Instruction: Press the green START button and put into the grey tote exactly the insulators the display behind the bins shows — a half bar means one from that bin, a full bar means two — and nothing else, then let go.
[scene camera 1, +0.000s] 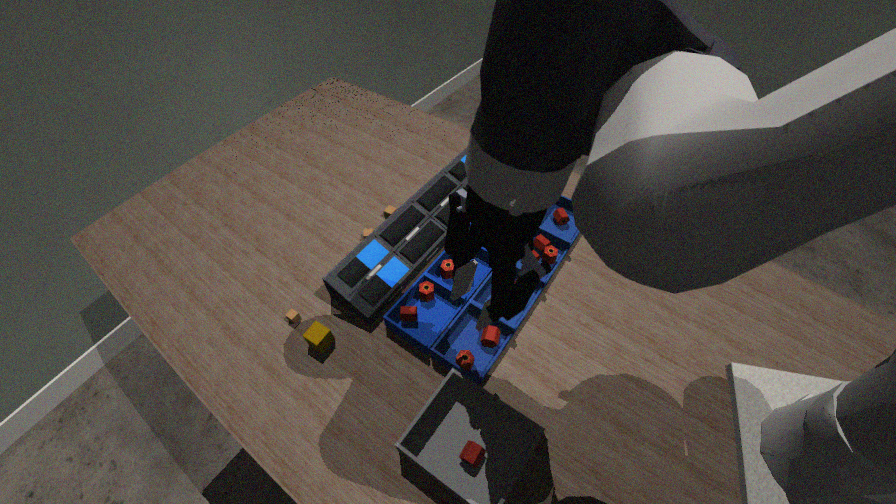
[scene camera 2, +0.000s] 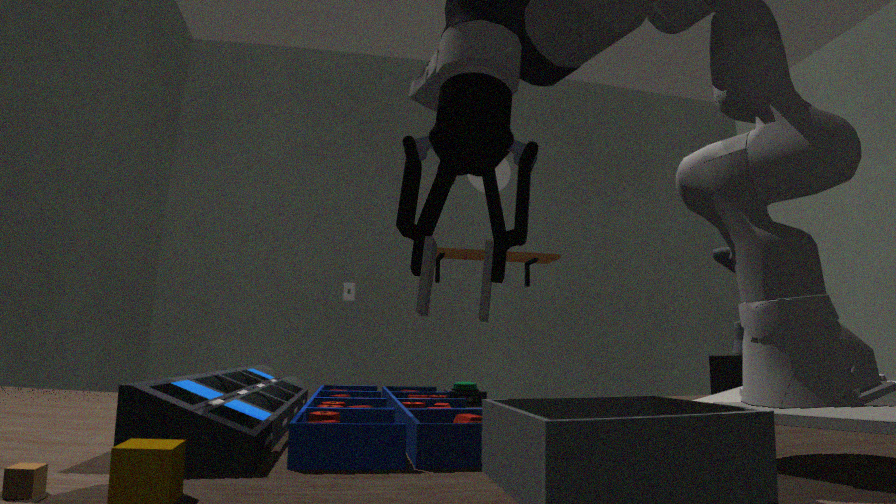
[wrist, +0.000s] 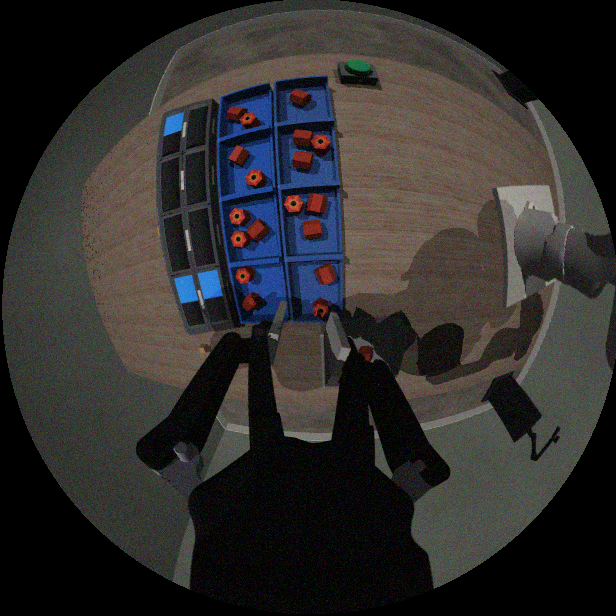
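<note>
My gripper (scene camera 2: 454, 310) is open and empty, hanging high above the blue bins (scene camera 2: 385, 426). It also shows in the overhead view (scene camera 1: 479, 300) and in the wrist view (wrist: 307, 330). The bins (wrist: 281, 198) form two rows of compartments, each holding red insulators. The display (wrist: 189, 212) beside them shows two blue lit segments side by side at one end (wrist: 198, 285) and one at the other end (wrist: 172, 123). The green START button (wrist: 357, 67) sits past the far end of the bins. The grey tote (scene camera 1: 466, 441) holds one red insulator (scene camera 1: 471, 451).
A yellow cube (scene camera 1: 317, 334) and small tan cubes (scene camera 1: 291, 315) lie on the wooden table near the display. The robot base (scene camera 2: 795, 351) stands on a pale plate to the right of the tote (scene camera 2: 626, 445). A wall shelf (scene camera 2: 494, 255) is far behind.
</note>
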